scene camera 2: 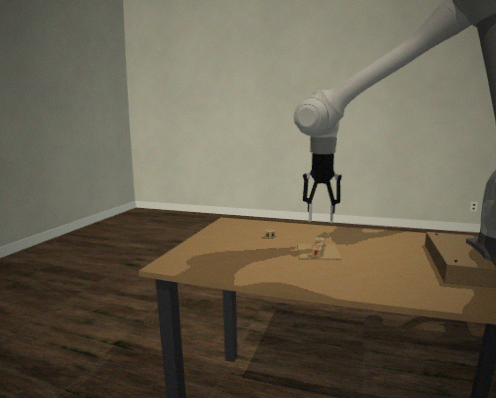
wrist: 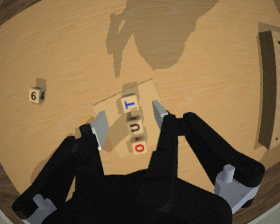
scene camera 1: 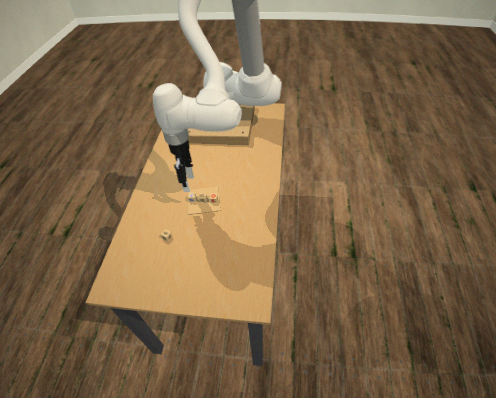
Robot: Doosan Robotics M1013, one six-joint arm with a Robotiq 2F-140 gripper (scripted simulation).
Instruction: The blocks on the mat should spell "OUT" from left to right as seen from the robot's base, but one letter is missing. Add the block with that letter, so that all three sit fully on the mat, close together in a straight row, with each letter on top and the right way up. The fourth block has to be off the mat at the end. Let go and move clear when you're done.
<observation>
I see my gripper and a tan mat.
My gripper shows as well in the wrist view and in scene camera 1.
</observation>
